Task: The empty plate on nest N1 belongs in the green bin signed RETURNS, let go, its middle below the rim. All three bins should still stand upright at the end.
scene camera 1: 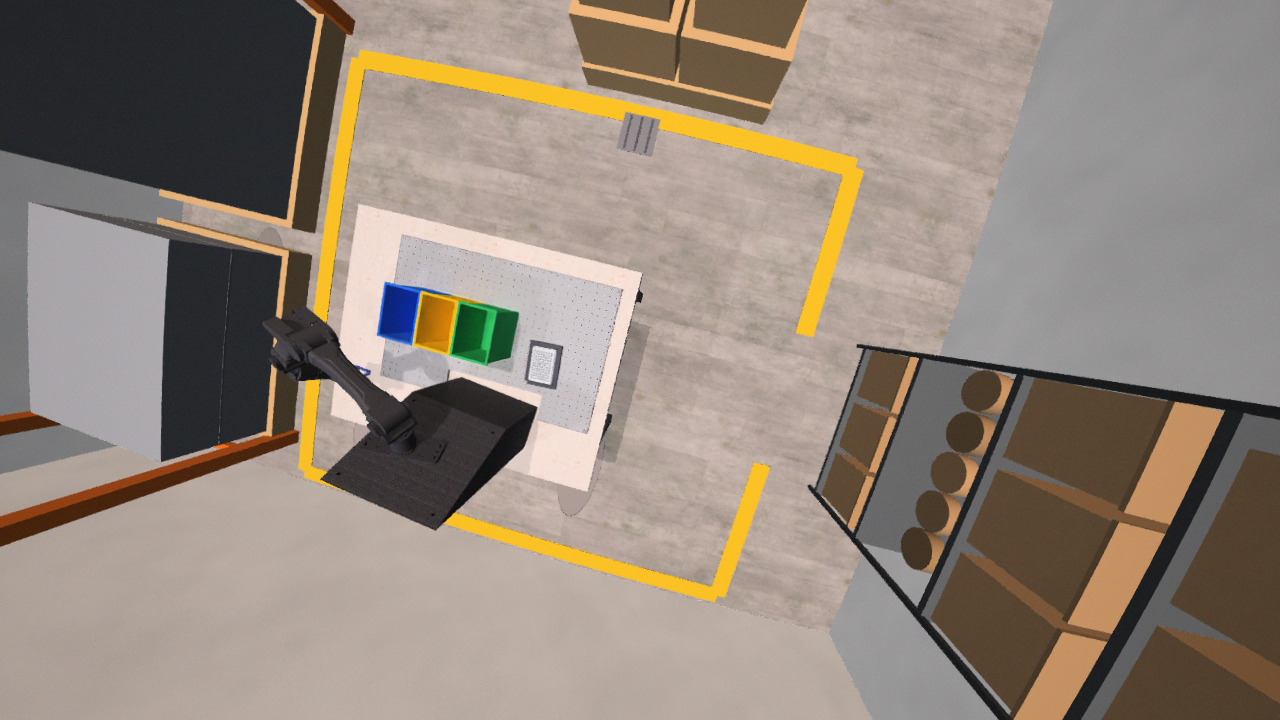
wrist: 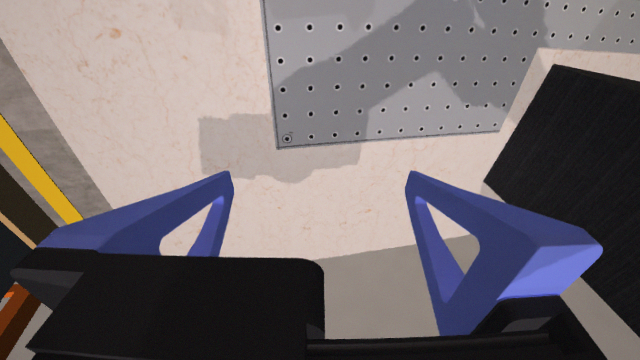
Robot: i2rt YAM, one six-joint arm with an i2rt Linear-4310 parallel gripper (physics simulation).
I see my gripper, a green bin, a gridded plate, a yellow bin and a blue bin.
